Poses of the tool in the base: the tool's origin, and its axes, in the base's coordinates. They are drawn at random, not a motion.
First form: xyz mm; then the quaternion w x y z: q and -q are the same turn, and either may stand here.
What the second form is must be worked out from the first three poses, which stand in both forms.
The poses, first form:
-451, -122, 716, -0.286, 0.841, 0.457, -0.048
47, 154, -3, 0.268, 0.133, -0.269, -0.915
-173, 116, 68, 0.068, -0.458, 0.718, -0.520
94, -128, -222, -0.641, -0.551, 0.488, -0.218
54, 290, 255, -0.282, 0.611, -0.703, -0.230
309, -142, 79, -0.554, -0.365, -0.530, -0.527
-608, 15, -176, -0.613, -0.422, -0.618, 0.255
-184, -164, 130, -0.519, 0.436, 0.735, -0.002
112, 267, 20, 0.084, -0.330, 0.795, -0.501
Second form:
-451, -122, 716, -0.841, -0.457, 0.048, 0.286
47, 154, -3, 0.133, -0.269, -0.915, 0.268
-173, 116, 68, -0.458, 0.718, -0.520, 0.068
94, -128, -222, 0.551, -0.488, 0.218, 0.641
54, 290, 255, -0.611, 0.703, 0.230, 0.282
309, -142, 79, 0.365, 0.530, 0.527, 0.554
-608, 15, -176, 0.422, 0.618, -0.255, 0.613
-184, -164, 130, -0.436, -0.735, 0.002, 0.519
112, 267, 20, -0.330, 0.795, -0.501, 0.084

